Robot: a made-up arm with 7 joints. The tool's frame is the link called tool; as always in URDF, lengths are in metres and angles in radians. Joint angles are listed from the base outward. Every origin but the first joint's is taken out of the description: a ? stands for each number. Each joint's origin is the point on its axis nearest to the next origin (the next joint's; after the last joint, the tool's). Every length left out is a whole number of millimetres.
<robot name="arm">
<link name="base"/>
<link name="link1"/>
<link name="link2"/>
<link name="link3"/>
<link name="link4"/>
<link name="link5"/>
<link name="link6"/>
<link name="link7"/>
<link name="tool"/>
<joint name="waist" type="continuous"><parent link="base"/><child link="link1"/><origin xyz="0.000 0.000 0.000" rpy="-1.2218 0.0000 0.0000"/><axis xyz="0 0 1"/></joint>
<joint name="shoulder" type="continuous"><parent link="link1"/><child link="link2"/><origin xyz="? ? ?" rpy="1.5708 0.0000 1.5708"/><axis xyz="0 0 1"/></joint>
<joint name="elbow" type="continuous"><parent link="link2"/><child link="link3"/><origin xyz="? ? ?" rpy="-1.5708 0.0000 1.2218"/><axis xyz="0 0 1"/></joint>
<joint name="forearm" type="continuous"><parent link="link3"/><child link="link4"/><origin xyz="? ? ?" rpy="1.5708 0.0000 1.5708"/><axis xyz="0 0 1"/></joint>
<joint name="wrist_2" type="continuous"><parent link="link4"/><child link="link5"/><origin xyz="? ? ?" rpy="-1.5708 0.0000 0.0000"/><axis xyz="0 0 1"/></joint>
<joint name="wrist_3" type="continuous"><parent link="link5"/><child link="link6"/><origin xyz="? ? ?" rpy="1.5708 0.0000 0.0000"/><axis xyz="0 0 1"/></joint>
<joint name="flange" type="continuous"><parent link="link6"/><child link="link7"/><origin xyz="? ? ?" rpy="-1.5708 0.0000 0.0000"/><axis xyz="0 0 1"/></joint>
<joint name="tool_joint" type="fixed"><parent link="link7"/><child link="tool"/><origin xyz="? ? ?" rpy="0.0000 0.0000 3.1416"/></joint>
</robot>
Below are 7 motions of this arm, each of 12 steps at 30 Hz.
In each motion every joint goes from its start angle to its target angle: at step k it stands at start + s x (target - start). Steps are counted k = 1, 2, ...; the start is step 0. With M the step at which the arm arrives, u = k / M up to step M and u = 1 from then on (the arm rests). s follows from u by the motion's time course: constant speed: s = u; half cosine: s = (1 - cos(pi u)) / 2; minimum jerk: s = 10 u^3 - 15 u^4 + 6 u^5.
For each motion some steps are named. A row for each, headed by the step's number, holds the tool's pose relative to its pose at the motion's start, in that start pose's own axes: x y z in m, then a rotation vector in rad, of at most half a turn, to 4 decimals.
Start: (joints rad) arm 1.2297 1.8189 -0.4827 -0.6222 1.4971 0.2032 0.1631
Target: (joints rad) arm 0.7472 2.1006 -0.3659 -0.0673 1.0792 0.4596 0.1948
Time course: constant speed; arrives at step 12
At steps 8, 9, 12:
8: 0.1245 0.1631 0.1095 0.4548 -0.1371 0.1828
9: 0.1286 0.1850 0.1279 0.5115 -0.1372 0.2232
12: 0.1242 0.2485 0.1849 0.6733 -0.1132 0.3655

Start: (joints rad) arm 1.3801 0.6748 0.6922 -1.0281 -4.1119 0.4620 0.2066
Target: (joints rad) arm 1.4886 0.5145 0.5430 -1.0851 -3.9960 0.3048 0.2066
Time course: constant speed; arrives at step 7
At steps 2, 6, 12:
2: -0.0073 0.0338 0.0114 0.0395 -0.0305 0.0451
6: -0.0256 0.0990 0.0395 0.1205 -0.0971 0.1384
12: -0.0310 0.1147 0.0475 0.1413 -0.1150 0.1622

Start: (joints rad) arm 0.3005 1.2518 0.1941 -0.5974 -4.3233 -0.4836 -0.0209
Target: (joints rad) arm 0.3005 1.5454 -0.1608 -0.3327 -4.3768 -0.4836 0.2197
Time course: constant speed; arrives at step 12
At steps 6, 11, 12:
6: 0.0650 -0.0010 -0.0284 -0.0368 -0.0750 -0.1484
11: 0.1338 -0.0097 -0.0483 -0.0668 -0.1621 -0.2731
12: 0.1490 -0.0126 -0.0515 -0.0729 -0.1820 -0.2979

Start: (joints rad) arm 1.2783 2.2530 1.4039 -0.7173 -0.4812 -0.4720 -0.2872
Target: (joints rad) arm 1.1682 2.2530 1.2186 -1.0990 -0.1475 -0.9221 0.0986
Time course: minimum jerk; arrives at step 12
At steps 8, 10, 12:
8: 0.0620 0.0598 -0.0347 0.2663 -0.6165 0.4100
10: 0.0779 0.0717 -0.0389 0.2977 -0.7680 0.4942
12: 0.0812 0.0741 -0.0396 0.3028 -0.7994 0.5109

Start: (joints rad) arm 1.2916 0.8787 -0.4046 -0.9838 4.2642 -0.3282 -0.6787
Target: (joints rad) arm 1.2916 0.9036 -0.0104 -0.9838 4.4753 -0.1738 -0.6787
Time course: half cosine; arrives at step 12
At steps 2, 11, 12:
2: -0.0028 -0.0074 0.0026 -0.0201 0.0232 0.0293
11: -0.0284 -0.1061 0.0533 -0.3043 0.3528 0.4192
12: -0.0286 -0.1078 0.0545 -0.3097 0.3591 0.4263

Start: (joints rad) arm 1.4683 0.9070 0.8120 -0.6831 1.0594 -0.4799 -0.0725
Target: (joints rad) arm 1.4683 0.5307 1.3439 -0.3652 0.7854 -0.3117 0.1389
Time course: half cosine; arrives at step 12
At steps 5, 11, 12:
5: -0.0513 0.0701 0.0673 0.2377 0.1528 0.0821
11: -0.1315 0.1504 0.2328 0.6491 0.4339 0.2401
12: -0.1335 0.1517 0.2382 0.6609 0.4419 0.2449

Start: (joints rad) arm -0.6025 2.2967 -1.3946 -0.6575 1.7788 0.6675 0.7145
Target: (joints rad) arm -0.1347 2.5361 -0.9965 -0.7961 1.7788 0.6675 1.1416
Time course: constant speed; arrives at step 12
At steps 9, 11, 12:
9: 0.0607 -0.0490 0.1025 -0.0614 -0.1527 0.1943
11: 0.0679 -0.0702 0.1281 -0.0896 -0.1822 0.2230
12: 0.0703 -0.0821 0.1410 -0.1054 -0.1956 0.2353

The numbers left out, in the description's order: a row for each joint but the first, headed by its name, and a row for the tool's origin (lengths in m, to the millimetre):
shoulder: 0.000 0.000 0.000
elbow: 0.319 -0.116 0.000
forearm: 0.000 -0.038 0.000
wrist_2: 0.039 -0.320 0.000
wrist_3: 0.000 0.000 0.000
flange: 0.000 0.000 0.000
tool: 0.000 0.000 0.000

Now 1 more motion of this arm.
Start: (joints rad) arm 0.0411 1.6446 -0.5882 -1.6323 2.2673 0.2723 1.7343
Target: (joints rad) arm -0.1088 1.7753 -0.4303 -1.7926 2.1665 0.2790 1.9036
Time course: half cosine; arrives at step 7
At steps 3, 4, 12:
3: -0.0554 -0.0229 0.0160 -0.0394 0.0858 -0.0602
4: -0.0870 -0.0330 0.0276 -0.0607 0.1336 -0.0970
12: -0.1413 -0.0452 0.0518 -0.0959 0.2142 -0.1656

